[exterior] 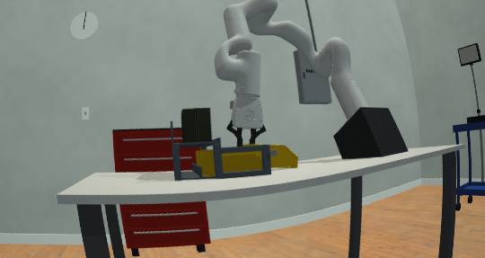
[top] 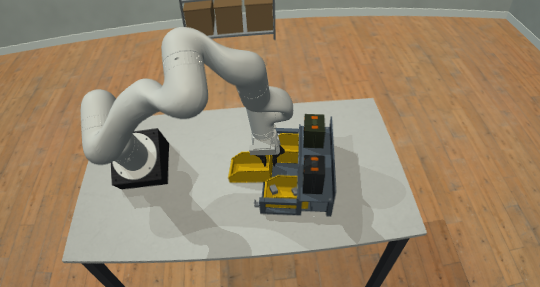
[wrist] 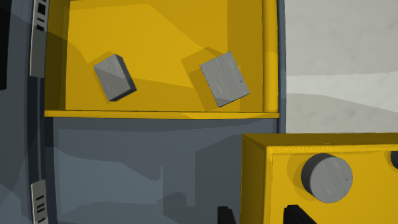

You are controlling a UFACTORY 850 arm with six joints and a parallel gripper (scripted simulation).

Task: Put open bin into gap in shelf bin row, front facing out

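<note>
The grey shelf is 10 cm ahead of my hand, 3 cm to the right of it and 3 cm below it.
</note>
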